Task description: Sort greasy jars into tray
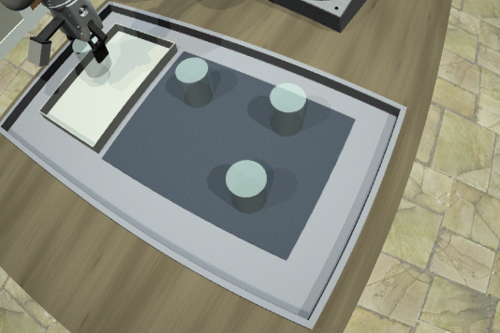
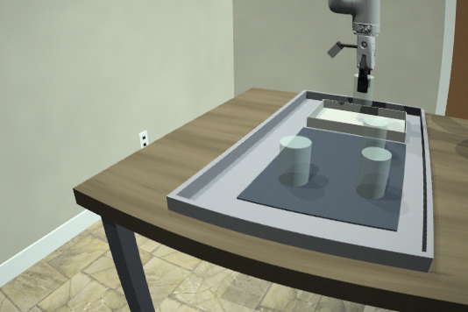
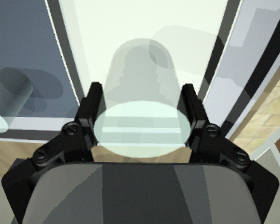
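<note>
Right now my hand is 110 mm above the tray. Round my hand: steel table top: 210 mm to the left, 120 mm below, 20 mm behind; dark drying mat: 310 mm to the left, 120 mm below, 60 mm behind.
</note>
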